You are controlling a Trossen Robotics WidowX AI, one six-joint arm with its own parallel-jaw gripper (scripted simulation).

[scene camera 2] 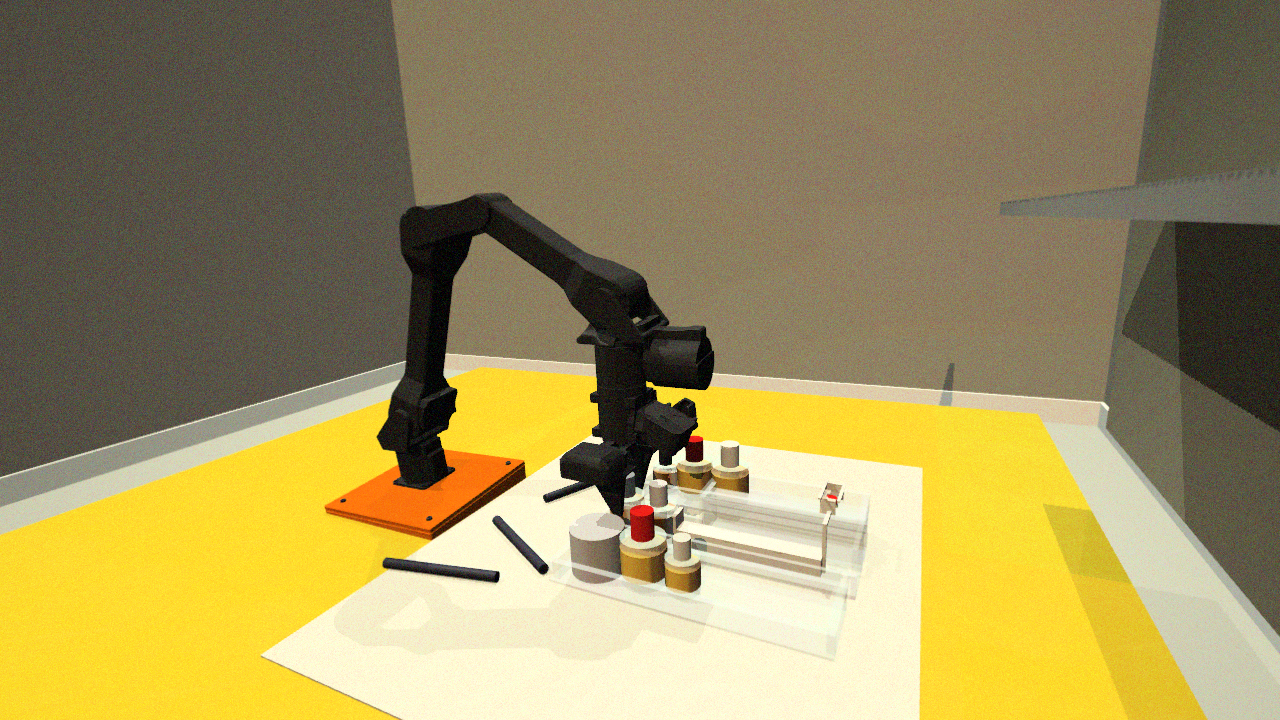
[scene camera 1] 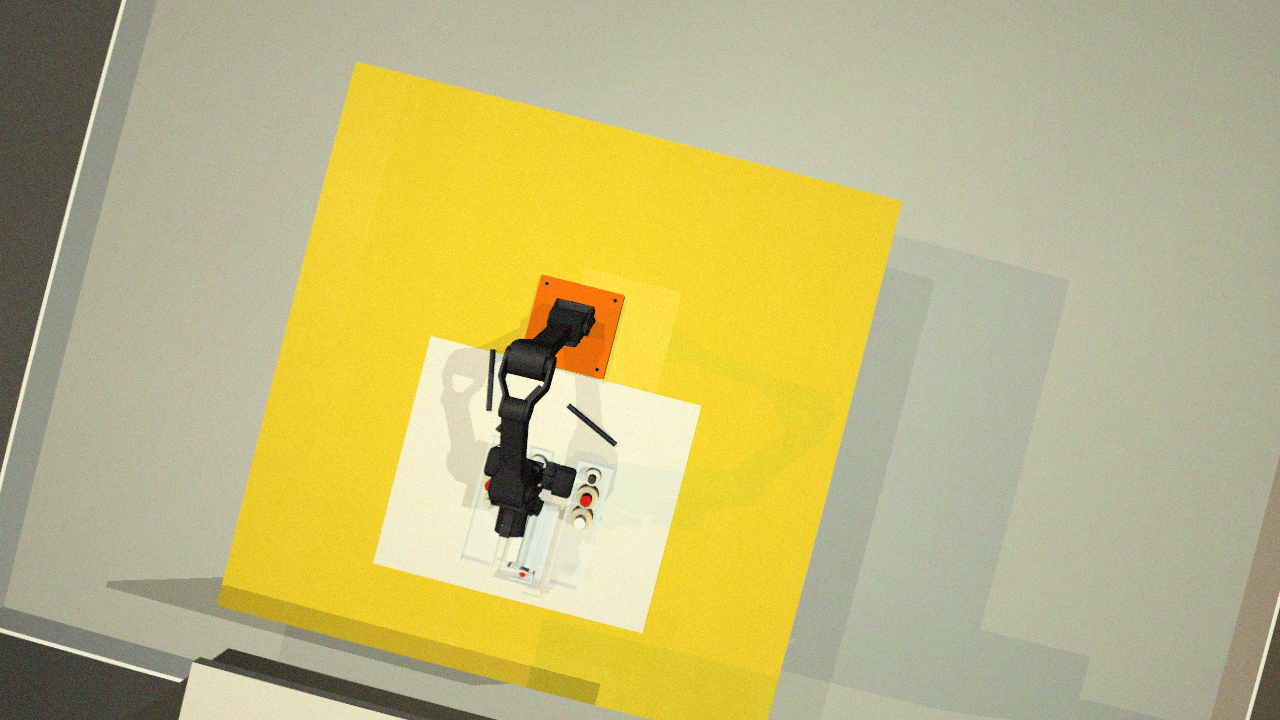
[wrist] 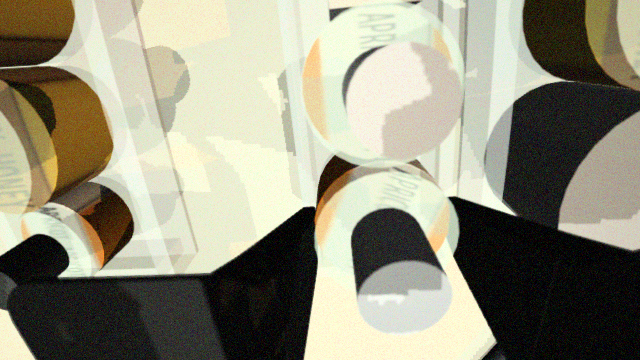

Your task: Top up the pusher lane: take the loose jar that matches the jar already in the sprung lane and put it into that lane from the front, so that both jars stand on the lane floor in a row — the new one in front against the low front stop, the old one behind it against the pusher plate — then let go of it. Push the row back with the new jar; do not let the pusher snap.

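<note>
There is a grey cylinder [scene camera 2: 594,538], and I find the cylinder [wrist: 566,156] again from the wrist. I also see a red-lidded jar [scene camera 2: 643,546] and another red-lidded jar [scene camera 2: 694,466], while a sprung lane [scene camera 1: 540,530] is part of the scene too. As for myself, I can see my gripper [scene camera 2: 627,506], the same gripper [scene camera 1: 537,464] from another camera, and the gripper [wrist: 378,214] once more from the wrist.
</note>
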